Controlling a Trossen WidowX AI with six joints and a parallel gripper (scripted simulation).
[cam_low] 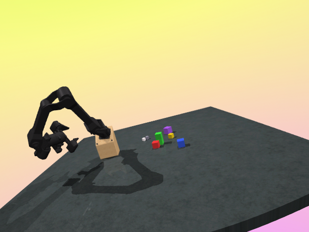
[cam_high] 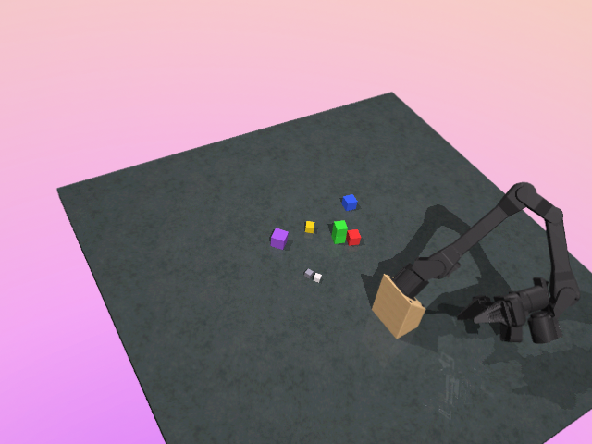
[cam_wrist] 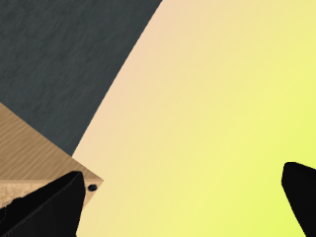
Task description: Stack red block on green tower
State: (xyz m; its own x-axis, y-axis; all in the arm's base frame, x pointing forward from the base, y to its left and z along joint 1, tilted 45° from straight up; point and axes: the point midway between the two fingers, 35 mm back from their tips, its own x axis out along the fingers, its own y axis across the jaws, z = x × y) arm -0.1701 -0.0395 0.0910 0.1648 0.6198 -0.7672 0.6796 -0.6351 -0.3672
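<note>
My gripper tip is 430 mm short of the red block, 30 mm to the right of it and 170 mm above it. From my gripper tip the other things lie so: yellow block: 520 mm ahead, 130 mm to the left, 170 mm below; then small grey block: 370 mm ahead, 210 mm to the left, 170 mm below; then small white block: 340 mm ahead, 190 mm to the left, 170 mm below.
</note>
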